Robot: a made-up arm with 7 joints. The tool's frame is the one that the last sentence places.
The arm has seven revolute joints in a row. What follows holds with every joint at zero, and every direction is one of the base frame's. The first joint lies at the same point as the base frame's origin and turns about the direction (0, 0.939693, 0.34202). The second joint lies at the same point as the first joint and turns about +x. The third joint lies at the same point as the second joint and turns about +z. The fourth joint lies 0.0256 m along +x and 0.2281 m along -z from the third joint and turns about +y. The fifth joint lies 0.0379 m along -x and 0.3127 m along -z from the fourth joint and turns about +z. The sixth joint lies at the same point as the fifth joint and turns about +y. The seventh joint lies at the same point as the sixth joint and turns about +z. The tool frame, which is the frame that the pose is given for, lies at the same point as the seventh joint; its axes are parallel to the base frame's.
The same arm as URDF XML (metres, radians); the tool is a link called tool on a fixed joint. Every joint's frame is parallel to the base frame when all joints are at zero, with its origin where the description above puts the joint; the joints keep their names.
<robot name="arm">
  <joint name="tool_fixed" type="fixed">
    <parent link="link7"/>
    <child link="tool"/>
    <origin xyz="0 0 0"/>
  </joint>
  <joint name="joint 7" type="continuous">
    <parent link="link6"/>
    <child link="link7"/>
    <origin xyz="0 0 0"/>
    <axis xyz="0 0 1"/>
  </joint>
  <joint name="joint 6" type="continuous">
    <parent link="link5"/>
    <child link="link6"/>
    <origin xyz="0 0 0"/>
    <axis xyz="0 1 0"/>
  </joint>
  <joint name="joint 5" type="continuous">
    <parent link="link4"/>
    <child link="link5"/>
    <origin xyz="-0.0379 0 -0.3127"/>
    <axis xyz="0 0 1"/>
  </joint>
  <joint name="joint 4" type="continuous">
    <parent link="link3"/>
    <child link="link4"/>
    <origin xyz="0.0256 0 -0.2281"/>
    <axis xyz="0 1 0"/>
  </joint>
  <joint name="joint 3" type="continuous">
    <parent link="link2"/>
    <child link="link3"/>
    <origin xyz="0 0 0"/>
    <axis xyz="0 0 1"/>
  </joint>
  <joint name="joint 2" type="continuous">
    <parent link="link1"/>
    <child link="link2"/>
    <origin xyz="0 0 0"/>
    <axis xyz="1 0 0"/>
  </joint>
  <joint name="joint 1" type="continuous">
    <parent link="base_link"/>
    <child link="link1"/>
    <origin xyz="0 0 0"/>
    <axis xyz="0 0.9397 0.342"/>
  </joint>
  <link name="base_link"/>
  <link name="link1"/>
  <link name="link2"/>
  <link name="link3"/>
  <link name="link4"/>
  <link name="link5"/>
  <link name="link6"/>
  <link name="link7"/>
  <link name="tool"/>
</robot>

